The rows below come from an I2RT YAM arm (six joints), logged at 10 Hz.
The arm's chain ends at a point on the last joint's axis. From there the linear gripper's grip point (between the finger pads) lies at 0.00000 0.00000 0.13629 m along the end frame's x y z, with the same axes.
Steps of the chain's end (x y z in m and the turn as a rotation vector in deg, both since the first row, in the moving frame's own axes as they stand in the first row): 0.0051 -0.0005 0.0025 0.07 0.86 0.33; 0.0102 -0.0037 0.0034 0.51 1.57 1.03; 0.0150 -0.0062 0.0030 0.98 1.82 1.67; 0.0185 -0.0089 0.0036 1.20 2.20 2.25; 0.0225 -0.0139 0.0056 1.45 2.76 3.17; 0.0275 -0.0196 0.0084 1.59 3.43 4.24
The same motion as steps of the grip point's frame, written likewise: 0.0071 -0.0007 0.0025 0.07 0.86 0.33; 0.0139 -0.0049 0.0033 0.51 1.57 1.03; 0.0194 -0.0085 0.0029 0.98 1.82 1.67; 0.0238 -0.0117 0.0035 1.20 2.20 2.25; 0.0292 -0.0172 0.0054 1.45 2.76 3.17; 0.0358 -0.0231 0.0081 1.59 3.43 4.24
